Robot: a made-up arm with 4 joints.
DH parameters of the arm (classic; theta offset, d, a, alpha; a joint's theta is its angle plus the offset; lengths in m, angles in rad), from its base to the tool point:
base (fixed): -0.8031 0 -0.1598 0
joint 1: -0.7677 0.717 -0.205 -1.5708
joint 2: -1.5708 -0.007 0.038 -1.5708
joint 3: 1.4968 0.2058 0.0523 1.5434
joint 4: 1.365 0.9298 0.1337 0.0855
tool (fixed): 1.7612 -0.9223 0 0
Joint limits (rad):
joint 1: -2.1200..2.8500
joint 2: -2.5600..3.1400
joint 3: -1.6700..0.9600
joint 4: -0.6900..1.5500
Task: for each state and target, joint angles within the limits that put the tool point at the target. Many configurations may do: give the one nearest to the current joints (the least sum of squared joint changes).
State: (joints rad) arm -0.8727 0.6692 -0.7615 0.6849
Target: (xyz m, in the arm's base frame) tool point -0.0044 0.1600 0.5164
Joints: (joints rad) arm -0.6262 0.9095 -0.8858 1.1322
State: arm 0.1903 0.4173 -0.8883 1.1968
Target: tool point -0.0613 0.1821 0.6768
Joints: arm 0.3064 0.1082 -0.7386 1.5499
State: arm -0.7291 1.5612 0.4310 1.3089
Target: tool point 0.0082 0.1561 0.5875
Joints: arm -0.4886 1.2352 0.2186 1.5500
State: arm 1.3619 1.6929 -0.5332 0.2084
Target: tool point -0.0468 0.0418 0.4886
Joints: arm 1.2375 0.8715 -0.5327 -0.3419
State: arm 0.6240 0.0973 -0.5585 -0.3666
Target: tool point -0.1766 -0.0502 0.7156
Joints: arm 0.0301 0.2213 -0.4159 -0.4772
